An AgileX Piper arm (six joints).
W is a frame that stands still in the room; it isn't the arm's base.
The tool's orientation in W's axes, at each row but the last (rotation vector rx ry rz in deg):
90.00 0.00 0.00
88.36 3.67 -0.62
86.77 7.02 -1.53
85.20 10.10 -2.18
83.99 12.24 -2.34
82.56 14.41 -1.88
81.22 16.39 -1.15
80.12 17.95 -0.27
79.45 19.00 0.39
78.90 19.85 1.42
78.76 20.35 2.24
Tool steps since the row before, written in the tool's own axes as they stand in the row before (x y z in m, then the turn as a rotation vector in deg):
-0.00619 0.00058 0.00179 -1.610 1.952 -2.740
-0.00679 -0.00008 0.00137 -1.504 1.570 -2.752
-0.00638 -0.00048 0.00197 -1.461 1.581 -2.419
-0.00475 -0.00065 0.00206 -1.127 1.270 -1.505
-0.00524 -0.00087 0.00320 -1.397 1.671 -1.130
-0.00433 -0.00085 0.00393 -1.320 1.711 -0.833
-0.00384 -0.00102 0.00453 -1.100 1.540 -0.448
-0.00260 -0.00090 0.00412 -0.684 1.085 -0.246
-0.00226 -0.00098 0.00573 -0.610 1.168 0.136
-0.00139 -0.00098 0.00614 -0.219 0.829 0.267
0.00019 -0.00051 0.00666 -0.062 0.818 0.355
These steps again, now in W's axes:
-0.00619 -0.00179 0.00058 -1.610 2.740 1.952
-0.00673 -0.00160 0.00029 -1.522 2.745 1.565
-0.00626 -0.00237 0.00024 -1.458 2.416 1.589
-0.00458 -0.00250 0.00018 -1.084 1.510 1.302
-0.00489 -0.00380 0.00031 -1.241 1.154 1.775
-0.00377 -0.00453 0.00042 -1.114 0.878 1.831
-0.00306 -0.00518 0.00037 -0.862 0.509 1.667
-0.00178 -0.00462 0.00027 -0.505 0.308 1.164
-0.00100 -0.00614 0.00040 -0.329 -0.029 1.283
0.00007 -0.00636 0.00030 0.013 -0.136 0.888
0.00189 -0.00639 0.00047 0.183 -0.186 0.855

